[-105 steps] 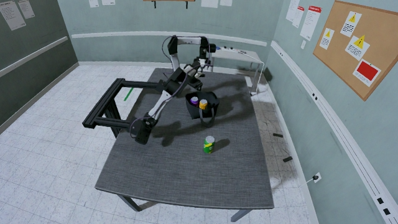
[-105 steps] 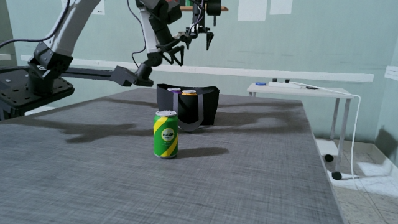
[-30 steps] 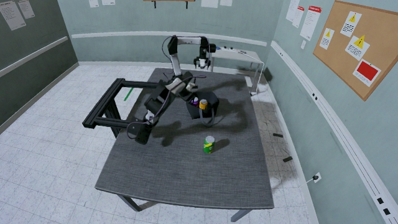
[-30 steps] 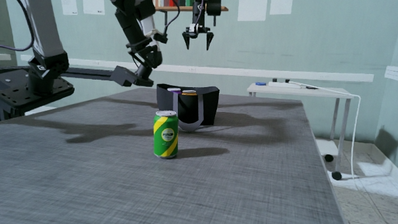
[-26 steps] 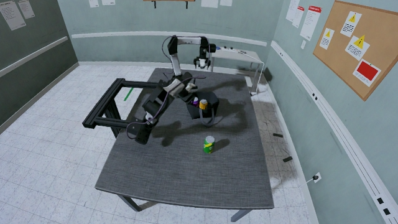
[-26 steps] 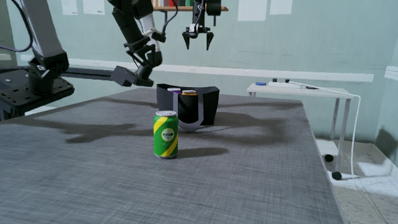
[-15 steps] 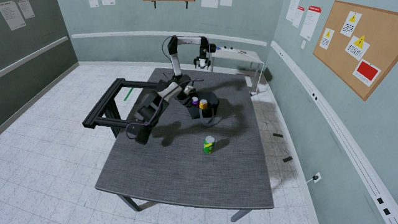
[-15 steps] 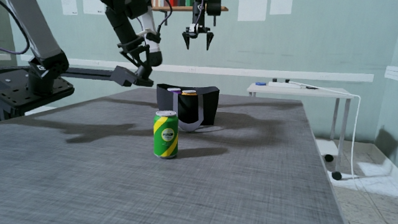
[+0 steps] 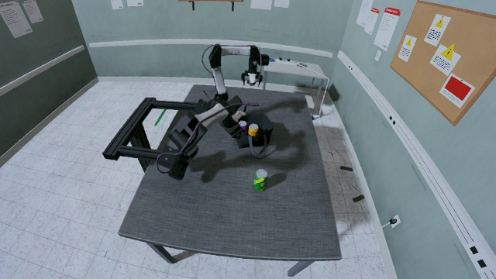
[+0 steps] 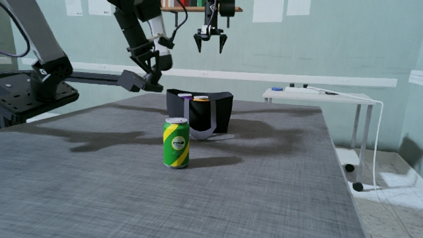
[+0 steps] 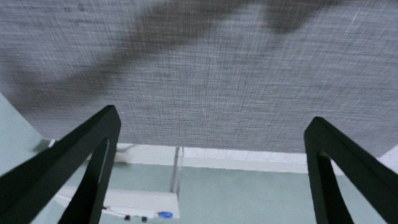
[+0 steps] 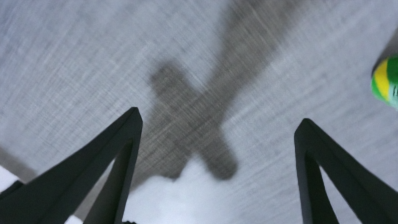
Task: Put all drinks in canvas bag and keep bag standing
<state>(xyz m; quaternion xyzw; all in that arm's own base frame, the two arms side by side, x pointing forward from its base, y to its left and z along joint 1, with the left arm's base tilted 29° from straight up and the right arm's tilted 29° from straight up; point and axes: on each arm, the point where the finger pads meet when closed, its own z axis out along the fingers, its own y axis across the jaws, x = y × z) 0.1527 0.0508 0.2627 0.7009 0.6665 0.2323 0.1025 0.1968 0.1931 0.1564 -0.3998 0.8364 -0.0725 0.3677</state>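
Now: left hand 190 mm short of the yellow can, 580 mm to the left of it and 230 mm above it. Also, from my left hand: purple can (220 mm to the right, 230 mm below); orange can (80 mm ahead, 230 mm to the right, 230 mm below).
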